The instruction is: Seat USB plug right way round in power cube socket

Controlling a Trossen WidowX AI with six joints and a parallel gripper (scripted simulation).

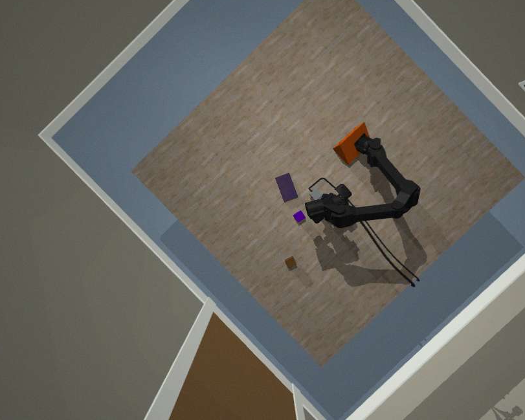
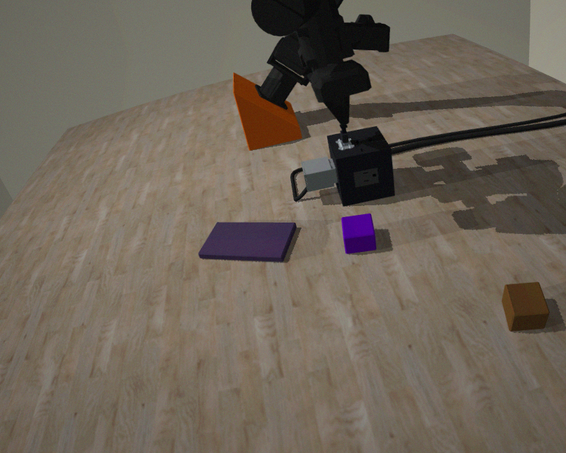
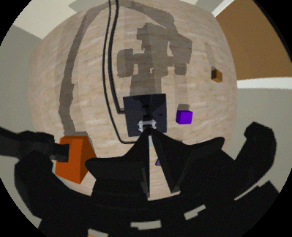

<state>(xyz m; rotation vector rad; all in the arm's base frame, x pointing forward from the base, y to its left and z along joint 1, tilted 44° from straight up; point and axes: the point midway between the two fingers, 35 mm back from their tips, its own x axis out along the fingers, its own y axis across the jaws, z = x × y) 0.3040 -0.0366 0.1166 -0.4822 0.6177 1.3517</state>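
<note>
The silver USB plug is 20 mm below my gripper tip. From my gripper tip the other things lie so: purple cube 120 mm ahead, 30 mm to the right, 90 mm below; then white-rimmed USB socket 40 mm below; then flat purple slab 50 mm ahead, 170 mm to the right, 100 mm below.
</note>
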